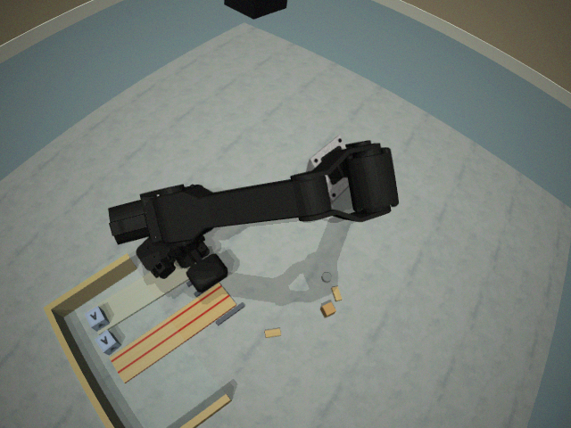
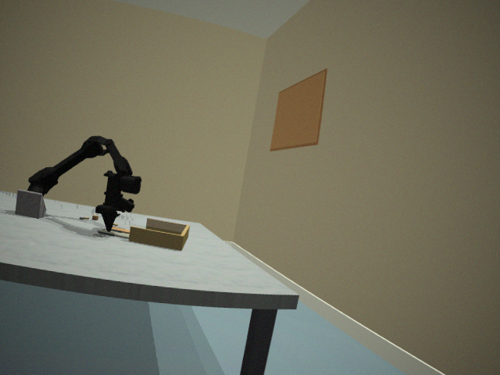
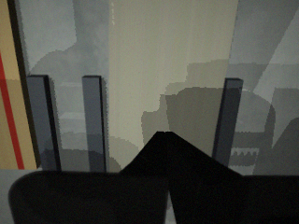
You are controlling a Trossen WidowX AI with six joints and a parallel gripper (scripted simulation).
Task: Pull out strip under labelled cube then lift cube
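My gripper tip is now 100 mm short of the pale cream strip and 10 mm to the left of it.
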